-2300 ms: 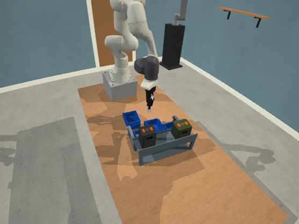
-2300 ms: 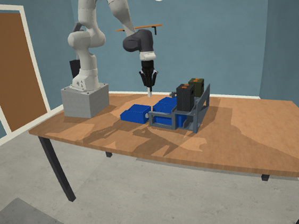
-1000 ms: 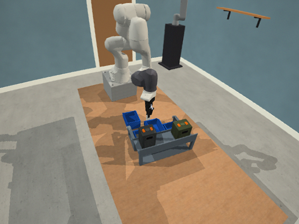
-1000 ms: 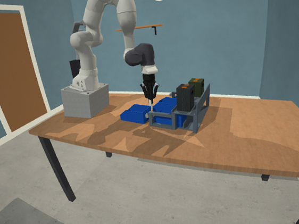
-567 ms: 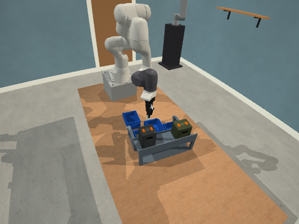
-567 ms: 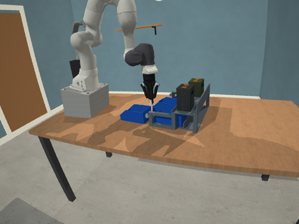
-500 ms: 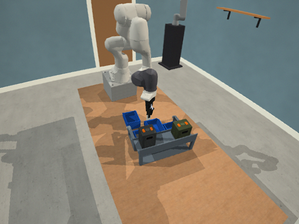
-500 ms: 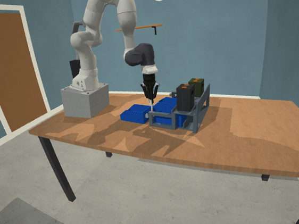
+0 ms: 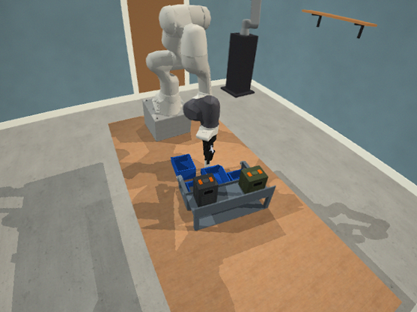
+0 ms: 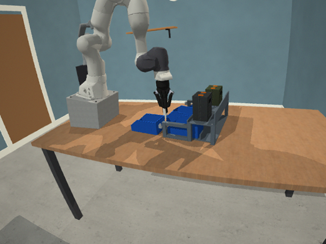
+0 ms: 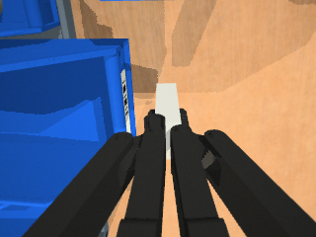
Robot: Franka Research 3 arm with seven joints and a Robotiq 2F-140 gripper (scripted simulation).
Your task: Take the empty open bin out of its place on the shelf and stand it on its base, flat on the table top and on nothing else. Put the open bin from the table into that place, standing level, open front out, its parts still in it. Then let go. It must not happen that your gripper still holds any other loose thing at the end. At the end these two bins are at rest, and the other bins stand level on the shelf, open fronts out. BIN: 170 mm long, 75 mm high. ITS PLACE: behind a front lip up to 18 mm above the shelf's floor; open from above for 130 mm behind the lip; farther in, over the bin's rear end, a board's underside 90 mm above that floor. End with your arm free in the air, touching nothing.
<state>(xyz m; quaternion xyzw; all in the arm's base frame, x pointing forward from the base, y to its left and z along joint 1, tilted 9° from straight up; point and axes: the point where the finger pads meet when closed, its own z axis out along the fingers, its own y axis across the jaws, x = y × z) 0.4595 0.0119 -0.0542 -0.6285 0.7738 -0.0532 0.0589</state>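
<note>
My hand is 8 cm short of the shelf lip, 1 cm to the left of it and 5 cm above it. Also, from my hand: black box: 24 cm ahead, 17 cm to the right, 11 cm above; then green box: 29 cm ahead, 6 cm to the left, 9 cm above.
</note>
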